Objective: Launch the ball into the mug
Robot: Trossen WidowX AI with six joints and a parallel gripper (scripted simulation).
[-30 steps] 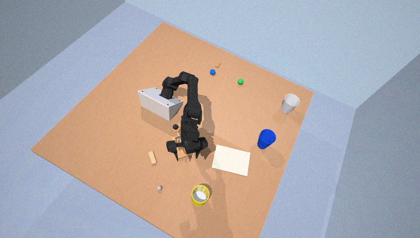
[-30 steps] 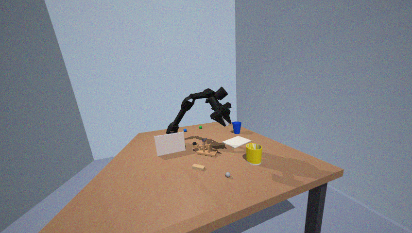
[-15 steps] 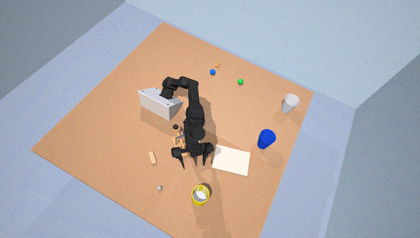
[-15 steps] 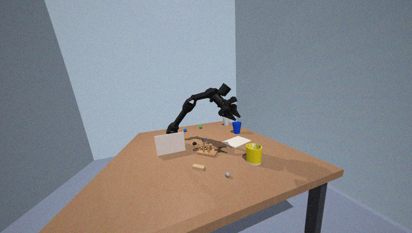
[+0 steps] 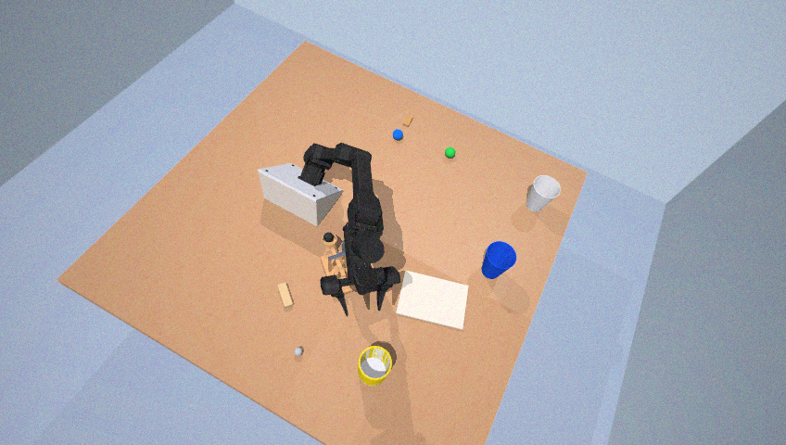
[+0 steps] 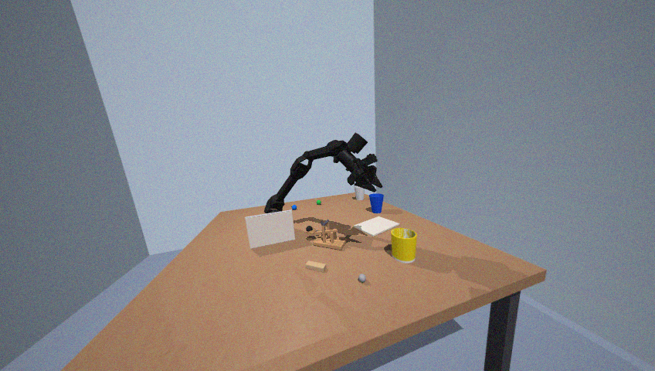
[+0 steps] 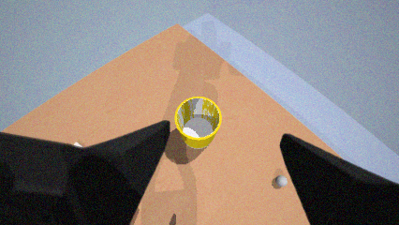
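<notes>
Now: gripper tip 240 mm past the black ball, 240 mm to the right of it and 210 mm above it. From my gripper tip the other things lie so: grey ball (140 mm behind, 100 mm to the right, 260 mm below); yellow mug (70 mm ahead, 50 mm to the right, 250 mm below); wooden catapult (180 mm behind, 210 mm to the left, 220 mm below).
</notes>
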